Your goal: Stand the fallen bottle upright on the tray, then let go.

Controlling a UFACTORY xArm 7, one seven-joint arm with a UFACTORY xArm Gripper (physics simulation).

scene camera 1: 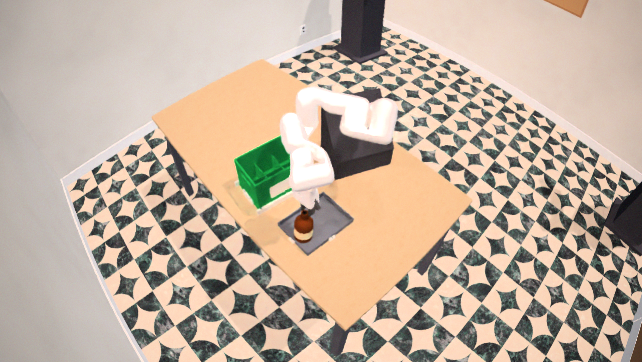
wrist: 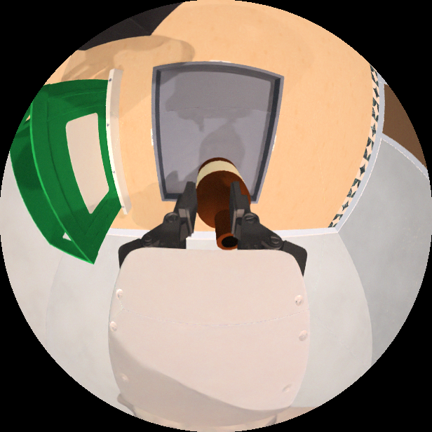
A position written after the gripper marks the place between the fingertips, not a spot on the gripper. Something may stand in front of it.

In view: the gripper [wrist: 212, 193], a brown bottle [wrist: 214, 176] and a pale strip [wrist: 113, 87].
